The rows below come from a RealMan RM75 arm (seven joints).
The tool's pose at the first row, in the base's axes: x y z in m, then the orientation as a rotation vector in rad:
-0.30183 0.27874 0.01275 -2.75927 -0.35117 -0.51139
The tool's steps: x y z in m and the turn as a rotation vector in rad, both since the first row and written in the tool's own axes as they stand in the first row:
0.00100 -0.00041 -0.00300 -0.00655 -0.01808 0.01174
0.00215 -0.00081 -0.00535 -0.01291 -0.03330 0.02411
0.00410 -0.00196 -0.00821 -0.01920 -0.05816 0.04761
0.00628 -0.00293 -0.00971 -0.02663 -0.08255 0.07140
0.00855 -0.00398 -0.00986 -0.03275 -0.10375 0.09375
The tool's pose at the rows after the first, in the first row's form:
-0.30196 0.27826 0.01590 -2.77222 -0.33792 -0.48581
-0.30176 0.27803 0.01853 -2.78378 -0.32307 -0.46380
-0.30120 0.27846 0.02211 -2.79823 -0.29475 -0.42558
-0.29997 0.27923 0.02452 -2.81291 -0.26553 -0.38802
-0.29826 0.28055 0.02579 -2.82470 -0.23771 -0.35467

